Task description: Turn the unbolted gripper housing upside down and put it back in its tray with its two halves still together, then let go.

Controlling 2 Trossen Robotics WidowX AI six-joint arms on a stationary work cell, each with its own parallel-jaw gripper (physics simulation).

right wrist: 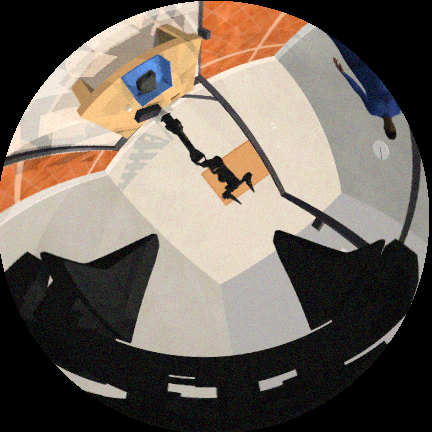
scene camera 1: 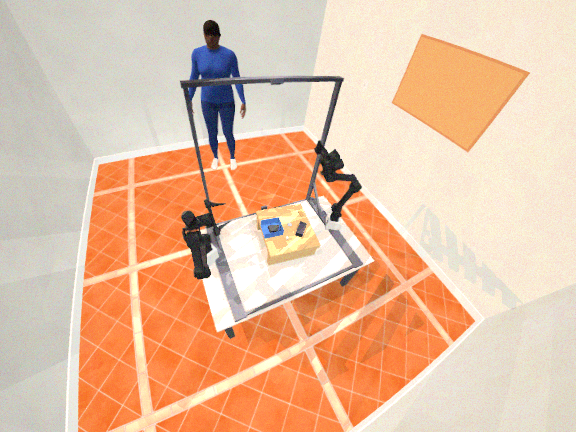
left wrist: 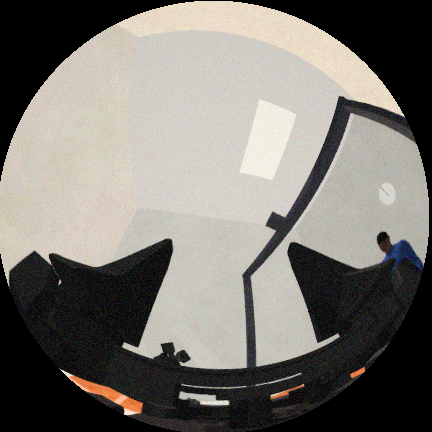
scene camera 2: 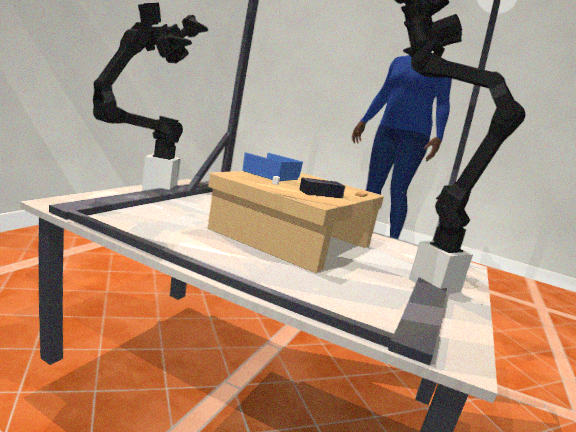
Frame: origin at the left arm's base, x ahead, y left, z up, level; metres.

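Seen in the pictures: left gripper, fingertip midpoint: (right wrist: 247, 198) (scene camera 1: 322, 144) (left wrist: 232, 247); right gripper, fingertip midpoint: (right wrist: 217, 238) (scene camera 1: 228, 212) (scene camera 2: 199, 35); left arm's base at its link origin: (right wrist: 164, 116) (scene camera 1: 334, 218) (scene camera 2: 446, 247); right arm's base at its link origin: (scene camera 1: 206, 249) (scene camera 2: 163, 157).
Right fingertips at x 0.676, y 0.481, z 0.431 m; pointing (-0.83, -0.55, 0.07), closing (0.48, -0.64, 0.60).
Observation:
Offsets run from my right fingertips to a thing's top centre.
The dark gripper housing @(dz -0.337, dx -0.221, dy -0.210 m) (scene camera 1: 273, 228) (right wrist: 146, 81) lies inside the blue tray @(dz -0.318, dx -0.207, dy -0.212 m) (scene camera 1: 266, 222) (scene camera 2: 290, 170) (right wrist: 163, 66), which sits on a wooden bench on the table. Which side of the housing is up and how its halves meet are too small to tell. In scene camera 2 the tray walls hide it. My left gripper (left wrist: 232, 247) (right wrist: 247, 198) is open and empty, high above the right side of the table, away from the tray. My right gripper (right wrist: 217, 238) (scene camera 1: 221, 218) (scene camera 2: 198, 36) is open and empty, raised at the left side of the table.
A black box-like part @(dz -0.339, dx -0.410, dy -0.254 m) (scene camera 1: 301, 229) (scene camera 2: 322, 187) (right wrist: 148, 113) lies on the wooden bench (scene camera 1: 292, 254) (scene camera 2: 265, 225) beside the tray. A small white piece @(dz -0.354, dx -0.322, dy -0.162 m) (scene camera 2: 276, 180) and a small brown piece @(dz -0.366, dx -0.398, dy -0.412 m) (scene camera 2: 361, 194) are also on the bench. A dark frame (scene camera 1: 260, 80) rises over the table. A person (scene camera 1: 218, 100) stands behind.

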